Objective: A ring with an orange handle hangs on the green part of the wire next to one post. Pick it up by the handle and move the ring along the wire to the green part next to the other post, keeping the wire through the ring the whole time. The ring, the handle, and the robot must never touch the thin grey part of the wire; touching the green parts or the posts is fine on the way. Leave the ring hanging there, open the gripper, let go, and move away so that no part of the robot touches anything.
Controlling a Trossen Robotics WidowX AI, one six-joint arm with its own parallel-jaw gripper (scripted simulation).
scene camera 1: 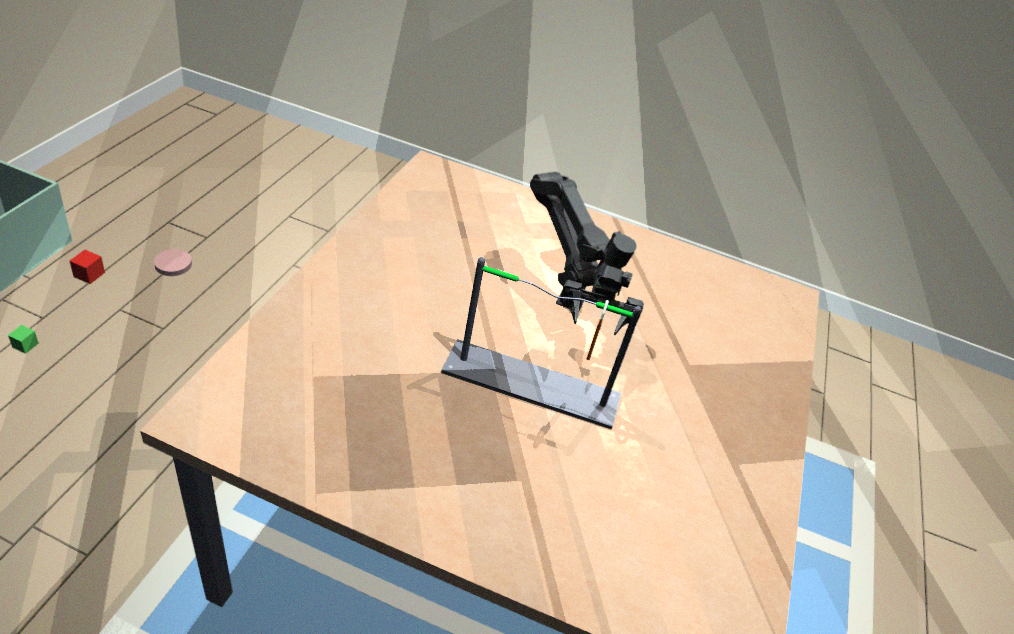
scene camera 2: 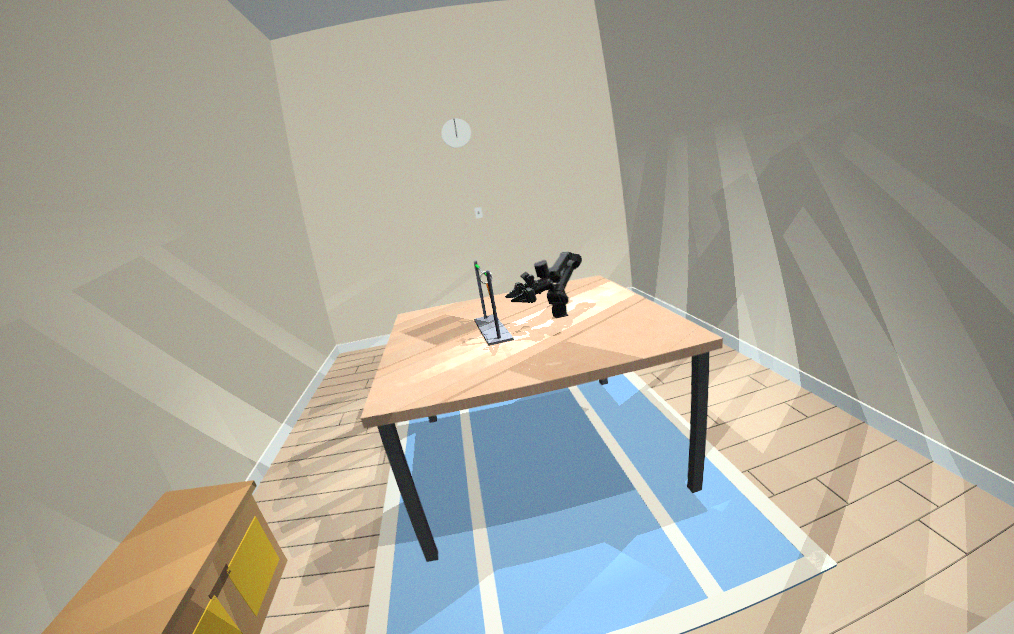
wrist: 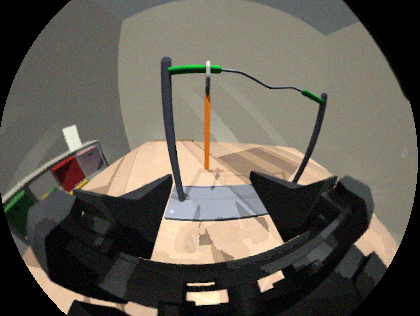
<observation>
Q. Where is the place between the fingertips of my gripper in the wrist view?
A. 212, 176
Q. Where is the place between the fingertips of my gripper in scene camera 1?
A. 595, 328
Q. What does my gripper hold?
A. Nothing.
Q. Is my gripper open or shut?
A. Open.
</observation>
